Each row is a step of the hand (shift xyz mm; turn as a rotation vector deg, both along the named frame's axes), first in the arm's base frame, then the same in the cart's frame.
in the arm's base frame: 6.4 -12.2 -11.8 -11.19 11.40 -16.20
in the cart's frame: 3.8 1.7 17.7 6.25 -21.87 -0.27
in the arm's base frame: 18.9 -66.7 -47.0 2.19 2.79 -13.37
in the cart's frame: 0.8 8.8 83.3 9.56 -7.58 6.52
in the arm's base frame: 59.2 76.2 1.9 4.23 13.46 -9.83
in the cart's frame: 80.4 15.6 -51.1 14.88 -7.83 -3.59
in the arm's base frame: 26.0 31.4 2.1 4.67 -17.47 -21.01
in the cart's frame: 33.6 8.4 -21.6 4.29 -3.18 27.20
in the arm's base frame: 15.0 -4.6 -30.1 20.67 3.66 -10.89
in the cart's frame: 22.7 -6.0 24.5 21.58 6.68 6.99
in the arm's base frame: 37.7 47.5 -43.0 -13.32 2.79 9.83
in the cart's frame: 72.3 -16.6 -4.2 -12.56 -4.45 -10.21
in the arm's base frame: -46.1 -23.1 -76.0 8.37 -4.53 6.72
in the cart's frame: -6.8 -70.5 58.5 0.09 11.64 0.50
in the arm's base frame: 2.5 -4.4 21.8 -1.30 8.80 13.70
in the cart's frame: -11.3 16.6 -9.9 -2.96 4.24 -15.49
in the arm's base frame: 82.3 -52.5 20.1 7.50 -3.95 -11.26
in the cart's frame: 19.2 89.4 39.7 8.62 -0.12 11.15
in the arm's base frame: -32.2 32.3 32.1 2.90 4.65 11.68
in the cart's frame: -20.9 -14.9 -49.5 -1.26 7.48 -10.44
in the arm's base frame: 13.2 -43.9 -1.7 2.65 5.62 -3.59
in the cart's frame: -13.3 24.1 36.7 6.57 -2.33 -1.69
